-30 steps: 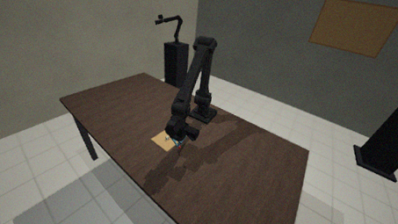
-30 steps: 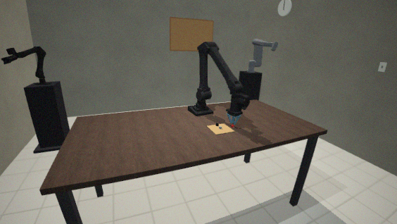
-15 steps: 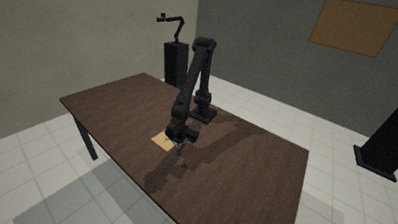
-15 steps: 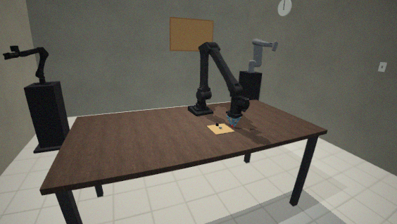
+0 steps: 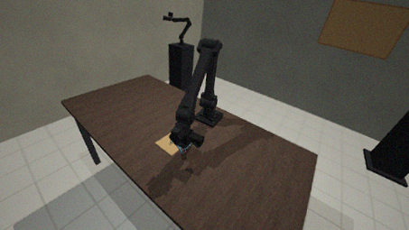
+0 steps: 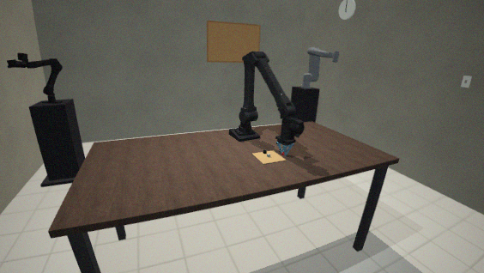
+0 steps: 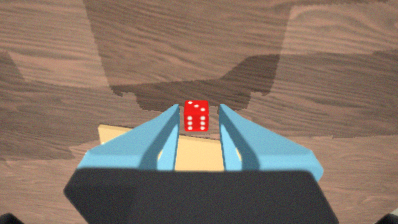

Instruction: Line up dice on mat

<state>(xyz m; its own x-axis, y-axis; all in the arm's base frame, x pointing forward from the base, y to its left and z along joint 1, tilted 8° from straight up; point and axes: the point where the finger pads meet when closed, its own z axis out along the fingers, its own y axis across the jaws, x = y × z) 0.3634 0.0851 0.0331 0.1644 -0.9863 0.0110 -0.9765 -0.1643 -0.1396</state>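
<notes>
My hand is right at the red die. Also, from my hand: white die: 10 cm to the right; black die: 5 cm behind, 10 cm to the right; tan mat: 10 cm to the right, 1 cm below.
</notes>
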